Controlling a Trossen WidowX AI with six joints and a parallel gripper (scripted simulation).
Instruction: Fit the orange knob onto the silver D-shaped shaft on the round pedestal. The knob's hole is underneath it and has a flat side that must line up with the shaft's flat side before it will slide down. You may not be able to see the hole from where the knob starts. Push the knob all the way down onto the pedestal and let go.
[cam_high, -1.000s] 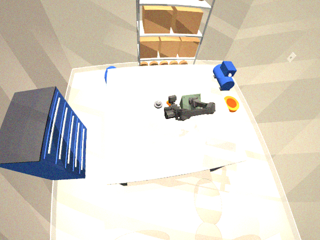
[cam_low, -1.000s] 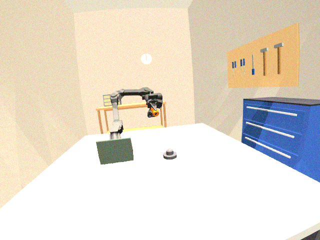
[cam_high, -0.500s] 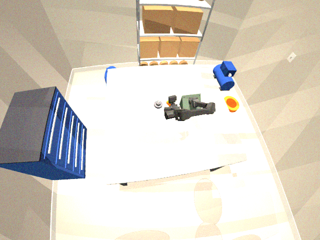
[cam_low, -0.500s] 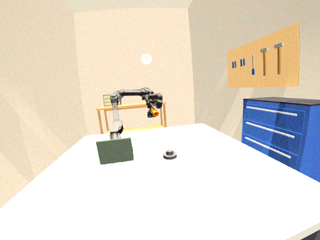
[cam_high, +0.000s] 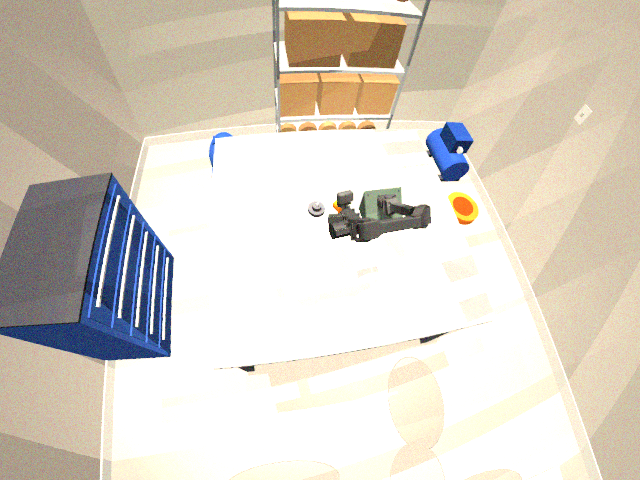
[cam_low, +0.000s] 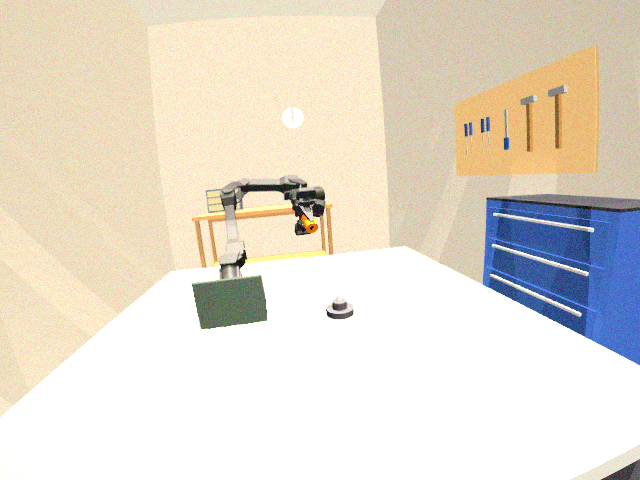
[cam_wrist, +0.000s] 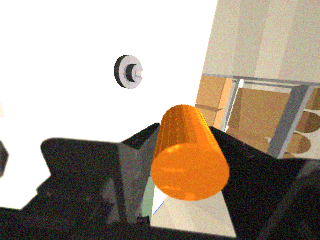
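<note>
Right now my gripper tip is 30 mm to the right of the orange knob and 20 mm below it. Round my gripper tip: round grey pedestal: 40 mm ahead, 150 mm to the right, 220 mm below.
</note>
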